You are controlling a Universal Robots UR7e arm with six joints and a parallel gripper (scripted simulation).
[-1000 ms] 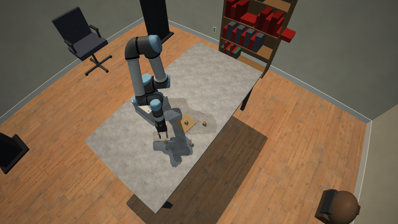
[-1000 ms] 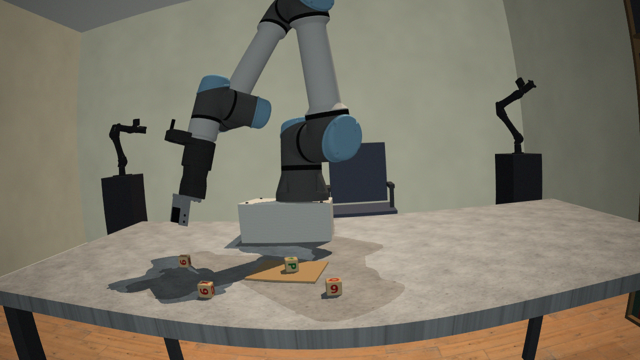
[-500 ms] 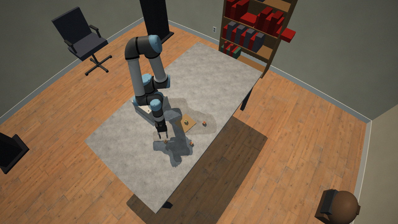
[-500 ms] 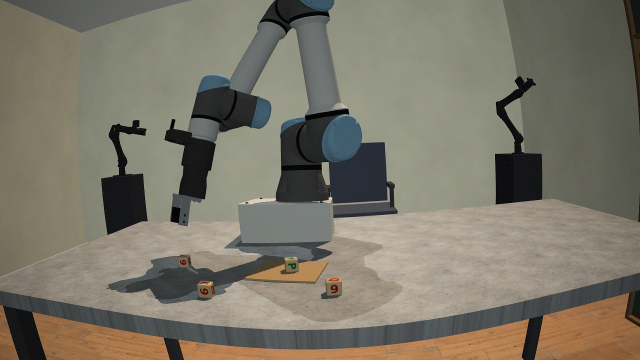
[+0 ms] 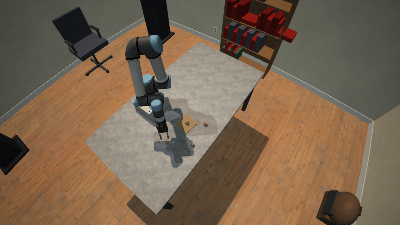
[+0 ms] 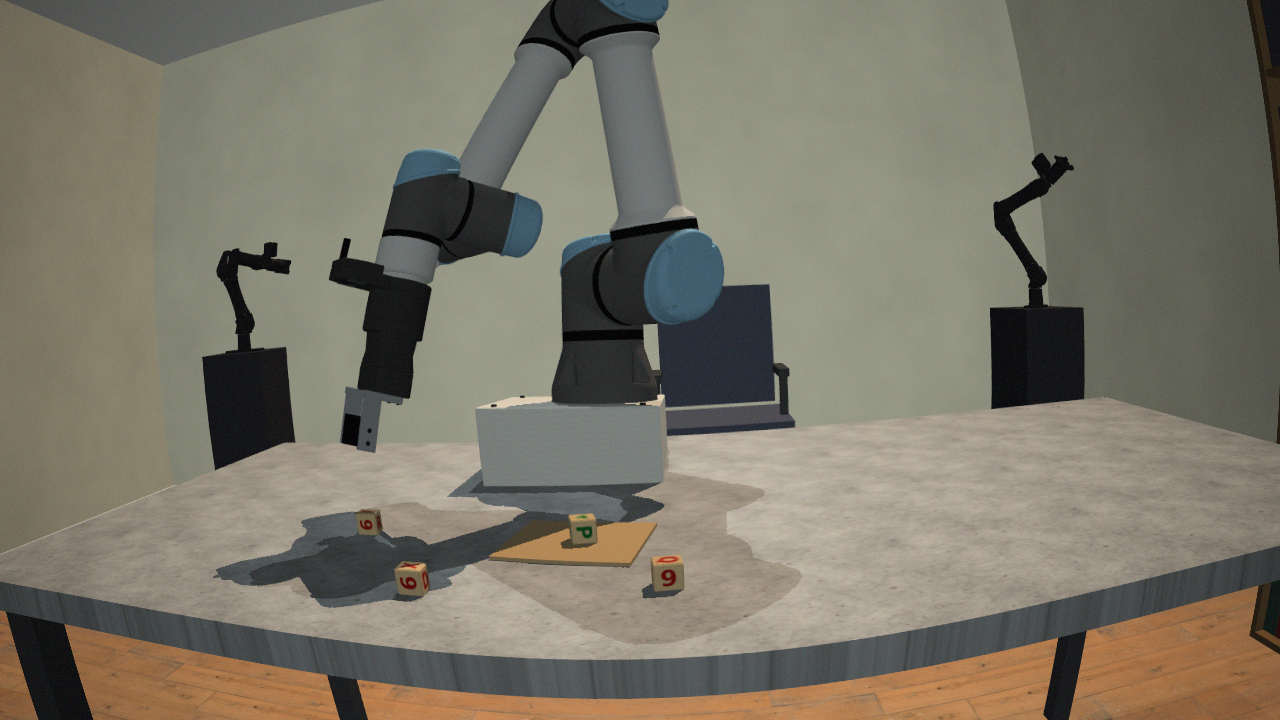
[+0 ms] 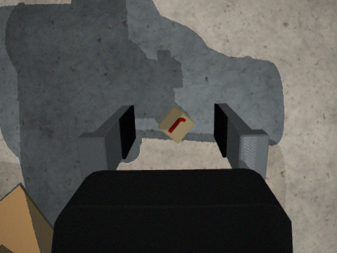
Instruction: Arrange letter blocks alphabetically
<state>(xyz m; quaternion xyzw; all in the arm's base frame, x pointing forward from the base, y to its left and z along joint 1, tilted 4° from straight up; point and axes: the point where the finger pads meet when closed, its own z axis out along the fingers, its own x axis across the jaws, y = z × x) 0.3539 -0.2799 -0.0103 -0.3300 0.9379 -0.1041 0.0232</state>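
My gripper is now 50 mm short of the tan mat, 240 mm to the right of it and 110 mm above it. Also, from my hand: X block (200 mm ahead, 90 mm to the left, 100 mm below); then Q block (190 mm ahead, 320 mm to the left, 100 mm below).
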